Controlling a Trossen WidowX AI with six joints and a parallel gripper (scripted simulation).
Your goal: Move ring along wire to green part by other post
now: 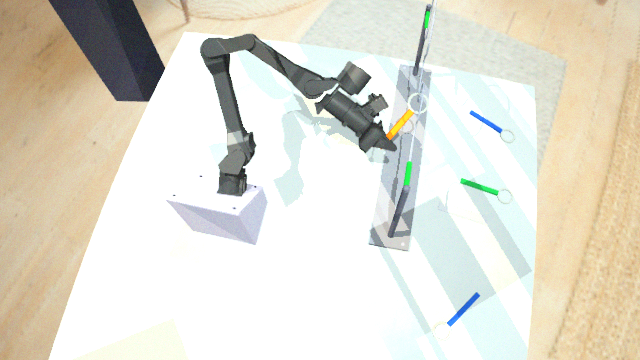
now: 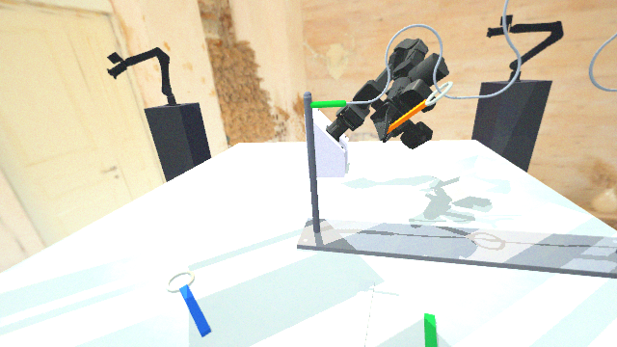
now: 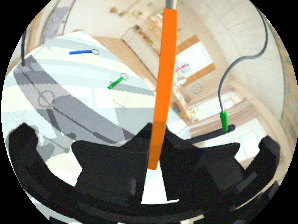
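Now: the orange-handled ring 6 cm to the left of my gripper tip, 6 cm above it and 2 cm ahead of it.
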